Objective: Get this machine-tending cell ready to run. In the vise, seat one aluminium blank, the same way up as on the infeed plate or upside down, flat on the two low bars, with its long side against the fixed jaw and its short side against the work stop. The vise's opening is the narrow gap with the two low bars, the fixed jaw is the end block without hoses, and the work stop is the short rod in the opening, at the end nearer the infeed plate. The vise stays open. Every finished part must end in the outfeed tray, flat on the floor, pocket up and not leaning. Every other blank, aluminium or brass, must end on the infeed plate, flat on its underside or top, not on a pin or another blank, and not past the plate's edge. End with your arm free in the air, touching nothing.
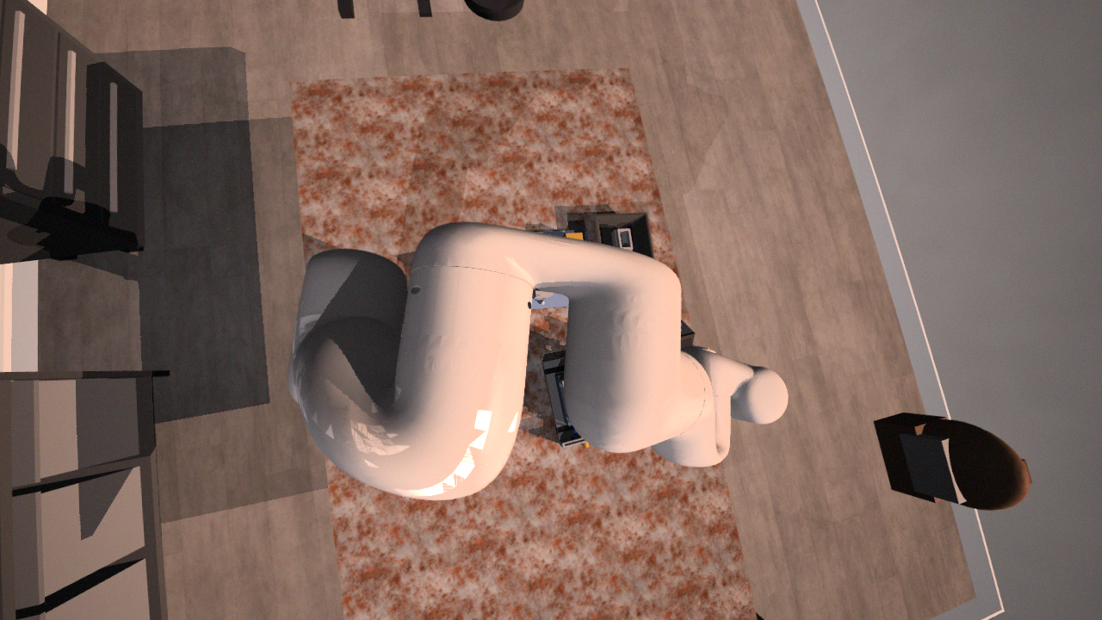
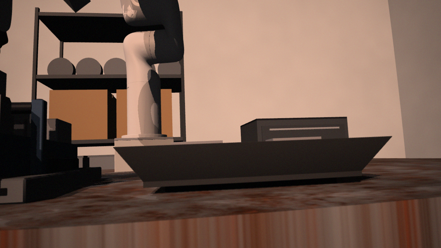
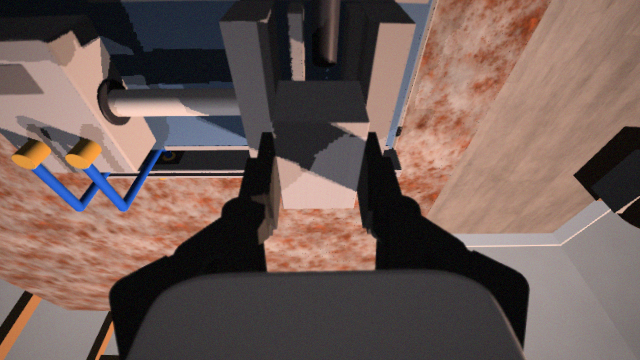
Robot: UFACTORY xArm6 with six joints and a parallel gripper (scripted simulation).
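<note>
Now: the vise piston rod 90 mm behind my hand, 60 mm below it and 10 mm to the left of it. The rest, counted from my hand: vise body: 100 mm below, 70 mm behind, 10 mm to the left; then brass blank: 350 mm to the left, 110 mm below, 90 mm behind.
</note>
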